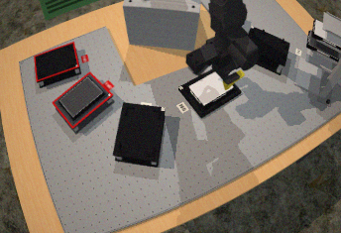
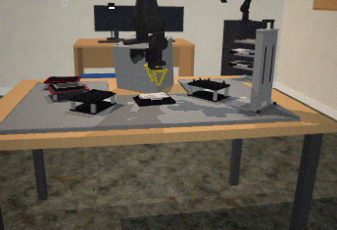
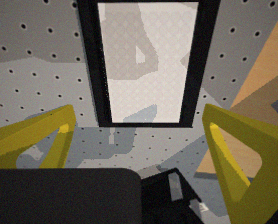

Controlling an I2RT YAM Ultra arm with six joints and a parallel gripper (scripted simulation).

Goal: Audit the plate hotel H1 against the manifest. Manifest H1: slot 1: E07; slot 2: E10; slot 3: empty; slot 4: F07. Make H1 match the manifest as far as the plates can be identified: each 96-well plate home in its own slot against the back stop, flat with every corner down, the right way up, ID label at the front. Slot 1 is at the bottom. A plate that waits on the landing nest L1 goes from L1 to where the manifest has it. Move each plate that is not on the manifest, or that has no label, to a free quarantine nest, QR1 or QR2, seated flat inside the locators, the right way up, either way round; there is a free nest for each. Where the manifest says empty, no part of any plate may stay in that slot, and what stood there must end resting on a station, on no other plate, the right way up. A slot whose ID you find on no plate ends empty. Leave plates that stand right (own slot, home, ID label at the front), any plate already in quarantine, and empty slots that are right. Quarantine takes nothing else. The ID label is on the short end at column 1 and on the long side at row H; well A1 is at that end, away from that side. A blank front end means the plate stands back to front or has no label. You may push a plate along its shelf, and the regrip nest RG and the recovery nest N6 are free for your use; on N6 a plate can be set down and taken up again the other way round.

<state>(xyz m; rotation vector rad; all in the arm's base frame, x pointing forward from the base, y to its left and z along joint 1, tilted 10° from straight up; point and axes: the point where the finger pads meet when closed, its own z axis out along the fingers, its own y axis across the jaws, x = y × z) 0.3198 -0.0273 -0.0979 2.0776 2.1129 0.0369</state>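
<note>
My hand is 80 mm above the flat black recovery nest N6 and 10 mm past it. From my hand the other things lie so: A1 mark: 270 mm to the left, 120 mm behind, 30 mm below; then black regrip nest RG: 270 mm to the left, 30 mm below, 20 mm behind; then black landing nest L1: 270 mm to the right, 40 mm below, 10 mm ahead.
</note>
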